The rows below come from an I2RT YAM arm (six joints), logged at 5 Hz.
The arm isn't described. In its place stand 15 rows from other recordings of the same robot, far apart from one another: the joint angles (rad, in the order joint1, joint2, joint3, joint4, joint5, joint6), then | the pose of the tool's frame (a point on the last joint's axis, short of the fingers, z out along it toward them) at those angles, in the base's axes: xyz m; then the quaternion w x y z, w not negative.
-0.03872 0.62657 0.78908 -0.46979 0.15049 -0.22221 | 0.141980 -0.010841 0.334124 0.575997 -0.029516 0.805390 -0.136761
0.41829 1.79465 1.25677 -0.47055 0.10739 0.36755 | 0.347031 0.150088 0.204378 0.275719 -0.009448 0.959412 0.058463
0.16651 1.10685 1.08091 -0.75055 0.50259 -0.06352 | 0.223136 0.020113 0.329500 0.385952 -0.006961 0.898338 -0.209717
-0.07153 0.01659 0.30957 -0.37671 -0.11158 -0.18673 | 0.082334 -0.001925 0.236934 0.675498 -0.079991 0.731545 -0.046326
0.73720 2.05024 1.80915 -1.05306 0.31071 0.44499 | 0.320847 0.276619 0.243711 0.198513 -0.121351 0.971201 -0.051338
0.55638 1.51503 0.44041 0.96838 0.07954 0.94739 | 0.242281 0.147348 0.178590 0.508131 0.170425 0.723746 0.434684
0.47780 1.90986 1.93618 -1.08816 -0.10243 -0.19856 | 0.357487 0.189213 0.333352 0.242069 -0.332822 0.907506 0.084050
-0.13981 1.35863 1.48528 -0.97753 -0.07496 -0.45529 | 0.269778 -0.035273 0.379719 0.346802 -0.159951 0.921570 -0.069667
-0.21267 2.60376 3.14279 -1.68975 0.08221 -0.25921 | 0.459615 -0.102238 0.326032 0.193155 -0.014172 0.977132 -0.087773
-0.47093 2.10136 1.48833 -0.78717 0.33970 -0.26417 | 0.357100 -0.195123 0.143318 0.017842 0.115665 0.975298 -0.187344
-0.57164 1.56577 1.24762 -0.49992 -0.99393 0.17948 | 0.297049 -0.155607 0.289671 0.403274 0.136841 0.824802 0.371949
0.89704 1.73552 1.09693 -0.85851 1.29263 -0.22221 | 0.215141 0.214606 0.192521 0.226990 -0.404707 0.687849 -0.558168
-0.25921 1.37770 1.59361 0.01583 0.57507 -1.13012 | 0.282010 -0.094814 0.507546 0.465016 -0.049428 0.633397 -0.616543
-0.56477 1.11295 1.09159 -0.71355 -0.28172 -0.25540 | 0.199414 -0.114635 0.332517 0.419698 0.083110 0.902849 -0.042545
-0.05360 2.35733 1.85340 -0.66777 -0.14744 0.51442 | 0.492416 -0.021181 0.133573 0.175977 0.259886 0.942426 0.115431
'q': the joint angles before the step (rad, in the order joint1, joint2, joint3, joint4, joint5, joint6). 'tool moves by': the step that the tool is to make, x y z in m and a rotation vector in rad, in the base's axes. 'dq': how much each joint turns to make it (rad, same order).
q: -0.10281 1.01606 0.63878 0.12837 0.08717 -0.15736
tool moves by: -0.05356 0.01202 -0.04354 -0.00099 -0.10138 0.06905
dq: 0.02709 -0.27353 -0.30749 0.13505 -0.04273 -0.00038
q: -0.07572 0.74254 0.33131 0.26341 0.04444 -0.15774
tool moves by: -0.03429 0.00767 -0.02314 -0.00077 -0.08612 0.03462
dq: 0.03395 -0.25334 -0.16555 -0.00197 -0.00114 0.00419
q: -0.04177 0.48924 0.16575 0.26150 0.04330 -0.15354
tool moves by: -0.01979 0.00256 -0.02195 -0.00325 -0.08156 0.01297
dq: 0.01377 -0.21288 -0.12896 -0.00228 0.00080 -0.00039
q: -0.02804 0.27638 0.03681 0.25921 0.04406 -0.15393
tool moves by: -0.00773 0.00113 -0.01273 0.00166 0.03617 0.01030
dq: 0.00647 -0.11986 -0.03203 -0.12406 -0.00383 0.00077
